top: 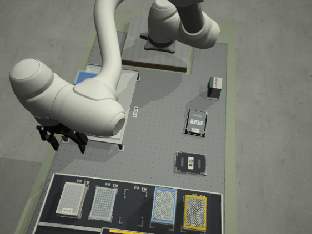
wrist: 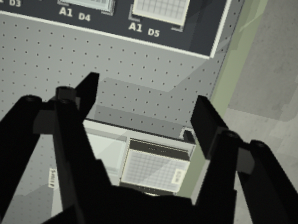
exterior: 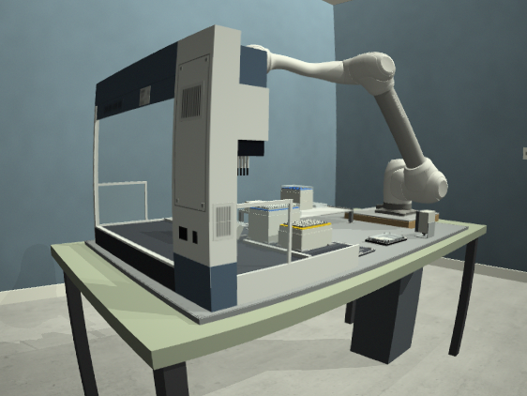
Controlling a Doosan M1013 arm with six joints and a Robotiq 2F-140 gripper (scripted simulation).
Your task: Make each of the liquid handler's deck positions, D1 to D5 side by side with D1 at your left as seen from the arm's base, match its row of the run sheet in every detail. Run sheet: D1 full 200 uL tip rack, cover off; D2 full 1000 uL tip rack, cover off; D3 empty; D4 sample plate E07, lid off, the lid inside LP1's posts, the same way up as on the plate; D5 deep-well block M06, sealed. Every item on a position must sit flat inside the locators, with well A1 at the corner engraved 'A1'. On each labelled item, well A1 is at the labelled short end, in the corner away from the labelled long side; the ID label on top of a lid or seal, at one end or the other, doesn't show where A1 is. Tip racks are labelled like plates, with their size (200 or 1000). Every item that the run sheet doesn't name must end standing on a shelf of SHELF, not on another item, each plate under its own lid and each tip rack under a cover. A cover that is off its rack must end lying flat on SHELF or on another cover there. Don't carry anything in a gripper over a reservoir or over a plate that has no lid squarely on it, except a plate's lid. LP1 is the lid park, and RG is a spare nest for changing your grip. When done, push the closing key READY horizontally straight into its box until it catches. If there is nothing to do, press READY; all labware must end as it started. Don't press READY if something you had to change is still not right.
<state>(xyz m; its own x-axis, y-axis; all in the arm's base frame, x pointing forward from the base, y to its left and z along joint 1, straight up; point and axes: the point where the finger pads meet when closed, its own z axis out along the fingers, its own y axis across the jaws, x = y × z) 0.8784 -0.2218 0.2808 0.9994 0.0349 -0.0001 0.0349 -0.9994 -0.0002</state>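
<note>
My hand is 13 cm short of the deep-well block M06 and 23 cm above it. From my hand the other things lie so: blue-rimmed tip rack (11 cm ahead, 37 cm to the left, 18 cm below); beige trough (32 cm behind, 7 cm to the right, 24 cm below); clear sample plate (12 cm ahead, 13 cm to the left, 25 cm below).
</note>
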